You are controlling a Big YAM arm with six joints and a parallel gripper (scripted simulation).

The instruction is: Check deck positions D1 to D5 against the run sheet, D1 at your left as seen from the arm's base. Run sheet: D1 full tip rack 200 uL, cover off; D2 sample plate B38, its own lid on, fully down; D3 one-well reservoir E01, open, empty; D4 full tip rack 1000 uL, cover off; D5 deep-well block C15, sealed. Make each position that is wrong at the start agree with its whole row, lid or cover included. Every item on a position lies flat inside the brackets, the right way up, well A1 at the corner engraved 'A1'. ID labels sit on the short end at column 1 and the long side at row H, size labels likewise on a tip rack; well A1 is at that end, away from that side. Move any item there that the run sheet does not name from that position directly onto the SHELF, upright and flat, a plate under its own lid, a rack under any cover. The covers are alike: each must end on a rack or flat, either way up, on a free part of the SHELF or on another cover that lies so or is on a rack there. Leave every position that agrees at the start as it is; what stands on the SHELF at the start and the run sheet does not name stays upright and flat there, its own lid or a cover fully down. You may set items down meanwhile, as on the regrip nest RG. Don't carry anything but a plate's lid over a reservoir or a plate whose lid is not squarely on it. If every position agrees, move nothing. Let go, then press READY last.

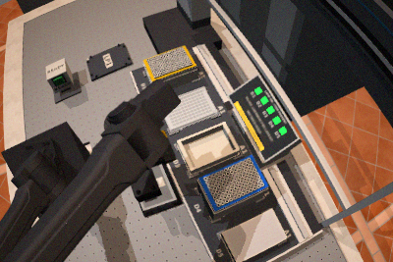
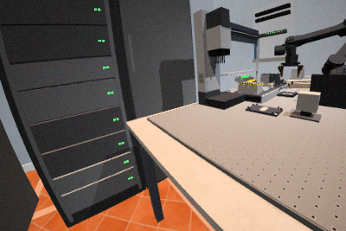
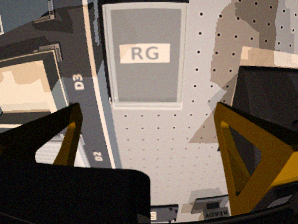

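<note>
Right now the black regrip nest is 13 cm below my hand. Also, from my hand: one-well reservoir 16 cm ahead, 3 cm to the left, 8 cm below; sealed block 18 cm ahead, 22 cm to the right, 7 cm below; blue-framed tip rack 18 cm ahead, 9 cm to the right, 2 cm below.
</note>
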